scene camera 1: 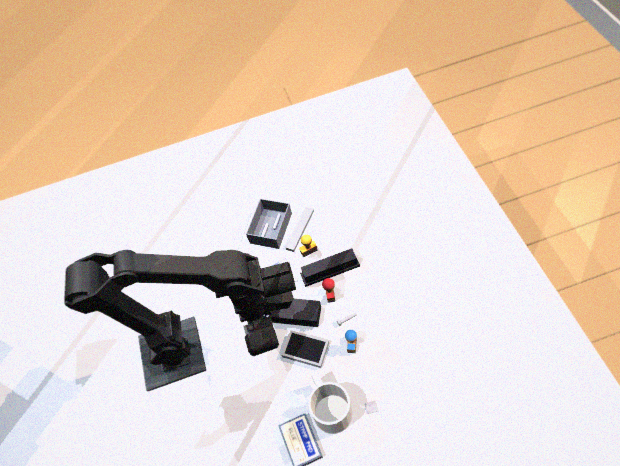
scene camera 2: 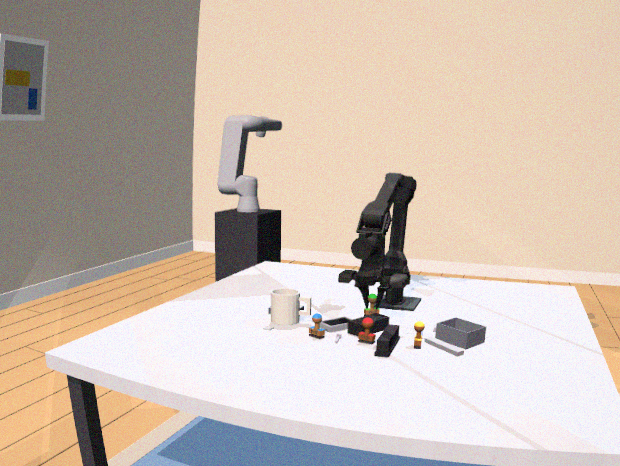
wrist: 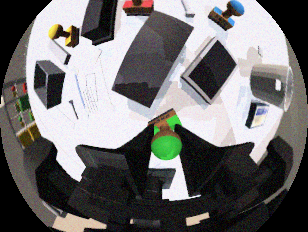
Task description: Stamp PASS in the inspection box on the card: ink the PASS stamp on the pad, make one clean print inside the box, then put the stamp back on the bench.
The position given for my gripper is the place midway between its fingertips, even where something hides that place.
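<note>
Scene camera 1 shows my gripper [scene camera 1: 261, 325], a grey tray [scene camera 1: 267, 228] and a white mug [scene camera 1: 329, 404]. Scene camera 1 does not show the green-knobbed stamp, hidden by my gripper. In scene camera 2: my gripper [scene camera 2: 371, 308], the grey tray [scene camera 2: 464, 334] and the white mug [scene camera 2: 285, 303]. In the wrist view: the green-knobbed stamp [wrist: 166, 144], my gripper [wrist: 164, 127] and the grey tray [wrist: 49, 79].
</note>
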